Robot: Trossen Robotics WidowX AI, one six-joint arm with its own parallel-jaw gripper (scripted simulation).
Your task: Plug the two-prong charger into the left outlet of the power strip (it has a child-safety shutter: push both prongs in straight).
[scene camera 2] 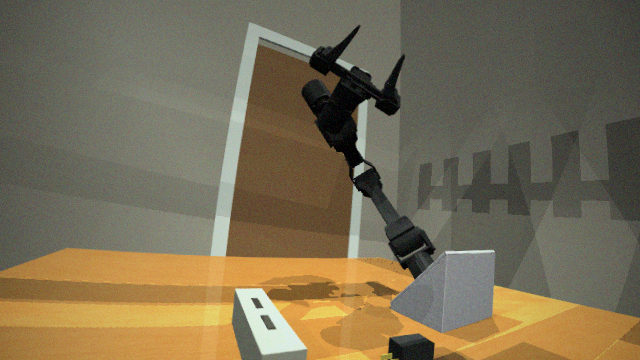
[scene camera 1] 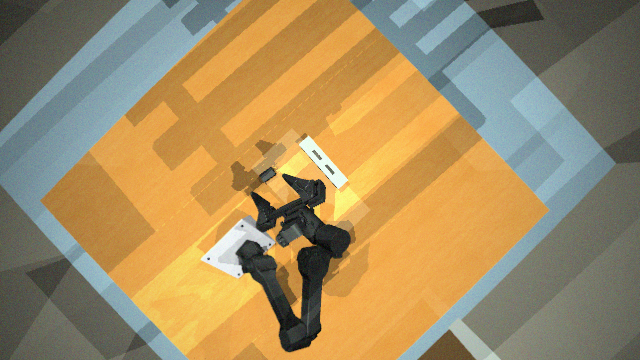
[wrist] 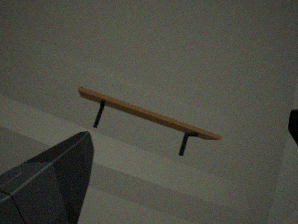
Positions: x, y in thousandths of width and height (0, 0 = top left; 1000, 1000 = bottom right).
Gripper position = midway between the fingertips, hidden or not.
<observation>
My gripper (scene camera 2: 598, 112) is open, holding nothing.
My gripper also shows in scene camera 1 (scene camera 1: 416, 510) and in the wrist view (wrist: 646, 583).
</observation>
